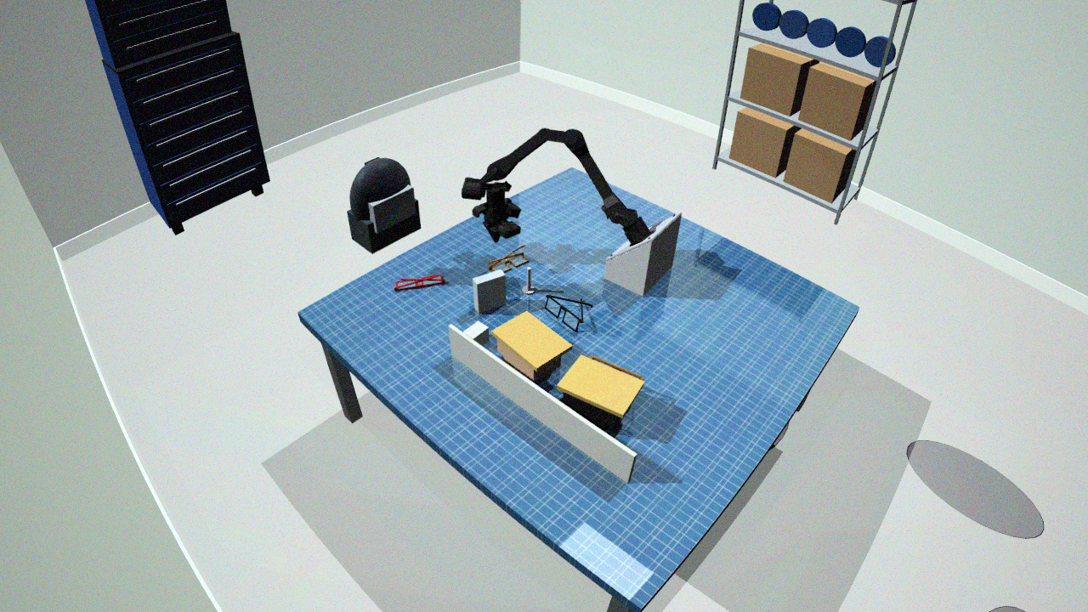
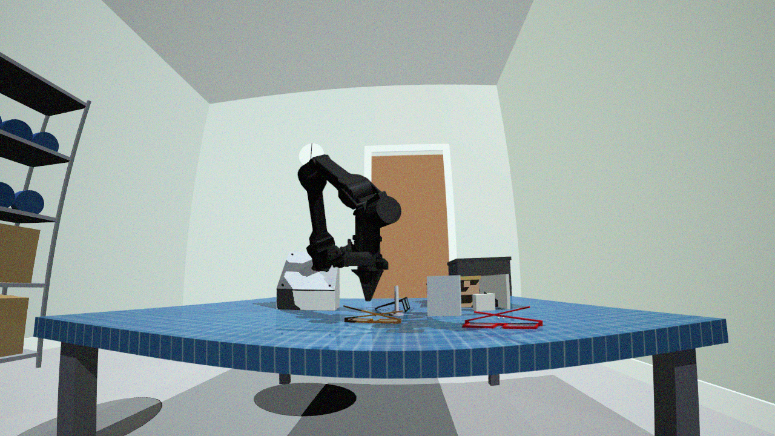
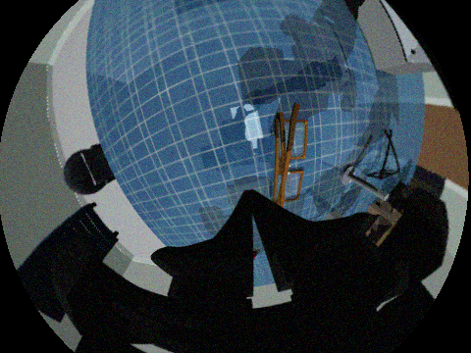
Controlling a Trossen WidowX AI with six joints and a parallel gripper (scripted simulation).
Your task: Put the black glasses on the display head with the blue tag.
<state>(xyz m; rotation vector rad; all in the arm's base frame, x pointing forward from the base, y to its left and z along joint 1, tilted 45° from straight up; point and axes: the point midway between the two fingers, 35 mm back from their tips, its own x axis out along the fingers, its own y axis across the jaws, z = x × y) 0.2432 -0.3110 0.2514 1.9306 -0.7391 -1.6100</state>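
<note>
My gripper tip is now 180 mm short of the grey block and 180 mm to the right of it. The rest, counted from my gripper tip: small block: 310 mm ahead, 270 mm to the left, 30 mm below; then black glasses: 30 mm ahead, 370 mm to the left, 40 mm below; then post: 50 mm ahead, 200 mm to the left, 30 mm below.
</note>
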